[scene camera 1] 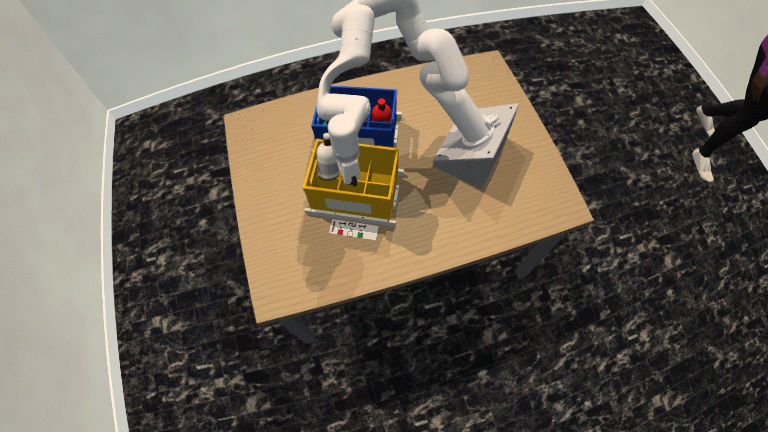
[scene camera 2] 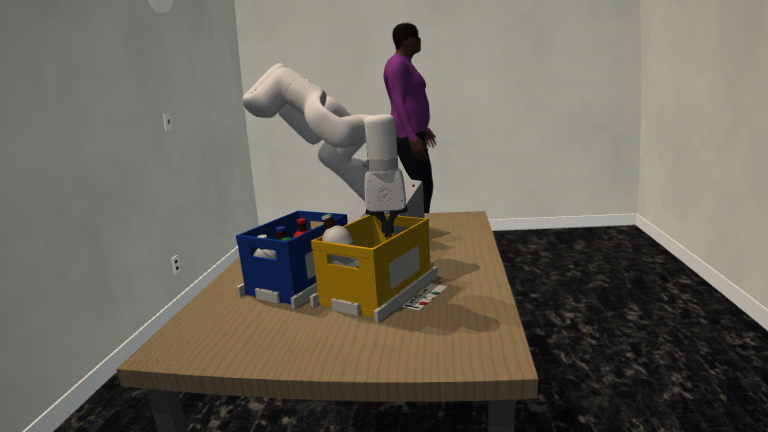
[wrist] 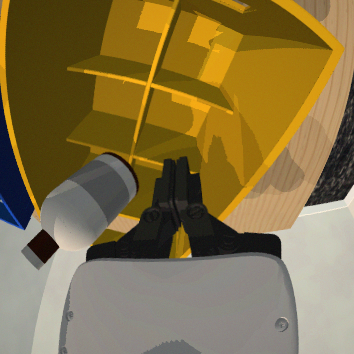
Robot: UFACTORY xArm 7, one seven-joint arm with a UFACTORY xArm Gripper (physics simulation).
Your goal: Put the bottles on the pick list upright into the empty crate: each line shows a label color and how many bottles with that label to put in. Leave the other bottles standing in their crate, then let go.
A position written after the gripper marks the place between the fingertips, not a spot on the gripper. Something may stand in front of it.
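Note:
A white bottle (scene camera 1: 327, 167) is visible, as is the gripper (scene camera 2: 388, 235), (wrist: 179, 172).

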